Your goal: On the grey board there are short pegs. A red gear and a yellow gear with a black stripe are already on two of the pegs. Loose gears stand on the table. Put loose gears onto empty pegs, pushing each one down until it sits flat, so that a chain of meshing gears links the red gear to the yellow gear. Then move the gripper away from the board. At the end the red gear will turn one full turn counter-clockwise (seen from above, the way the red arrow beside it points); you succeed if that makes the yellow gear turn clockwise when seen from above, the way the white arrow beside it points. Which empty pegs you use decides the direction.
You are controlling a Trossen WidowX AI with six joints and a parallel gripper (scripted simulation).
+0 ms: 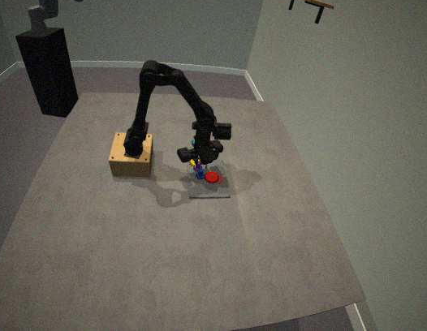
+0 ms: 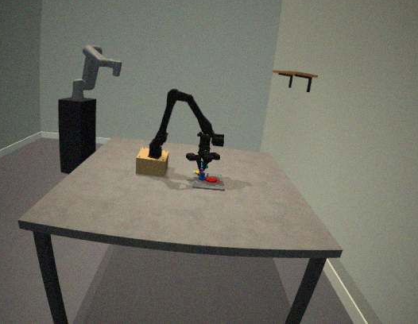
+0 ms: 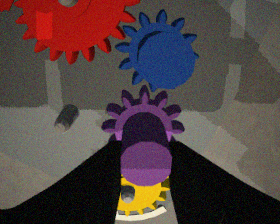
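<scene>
Right now my gripper tip is 2 cm short of the blue gear, 3 cm to the left of it and 2 cm above it. From my gripper tip the other things lie so: red gear: 6 cm ahead, 3 cm to the right, 3 cm below; then small purple gear: 1 cm below; then yellow gear: 2 cm behind, 4 cm to the left, 3 cm below.
</scene>
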